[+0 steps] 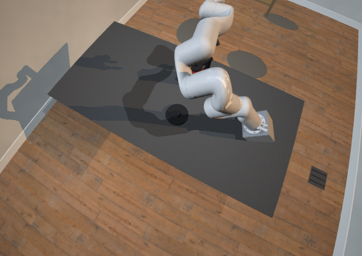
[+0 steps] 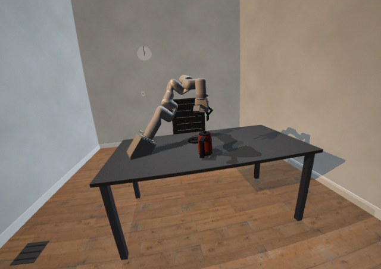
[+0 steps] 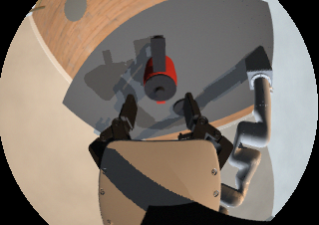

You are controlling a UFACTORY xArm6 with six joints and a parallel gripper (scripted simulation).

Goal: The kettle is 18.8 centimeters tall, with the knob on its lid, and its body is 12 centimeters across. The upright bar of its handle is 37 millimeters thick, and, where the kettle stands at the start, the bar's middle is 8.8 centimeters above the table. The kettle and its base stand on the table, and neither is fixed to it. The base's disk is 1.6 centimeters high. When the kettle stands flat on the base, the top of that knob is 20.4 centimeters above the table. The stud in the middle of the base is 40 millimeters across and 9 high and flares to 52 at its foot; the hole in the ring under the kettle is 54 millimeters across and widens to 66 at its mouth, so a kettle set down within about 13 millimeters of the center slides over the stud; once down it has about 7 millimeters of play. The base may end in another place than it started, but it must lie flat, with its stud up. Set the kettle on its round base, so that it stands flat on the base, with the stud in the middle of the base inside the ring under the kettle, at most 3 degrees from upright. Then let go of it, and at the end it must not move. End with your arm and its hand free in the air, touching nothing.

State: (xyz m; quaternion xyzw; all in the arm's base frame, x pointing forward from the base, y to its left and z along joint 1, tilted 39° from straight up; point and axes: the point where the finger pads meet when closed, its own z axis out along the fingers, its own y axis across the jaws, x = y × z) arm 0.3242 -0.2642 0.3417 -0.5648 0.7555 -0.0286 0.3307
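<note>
Now: the red kettle 10 mm ahead of my hand, 30 mm to the left of it and 210 mm below it. From my hand the other things lie so: round black base: 90 mm behind, 350 mm to the left, 290 mm below.
</note>
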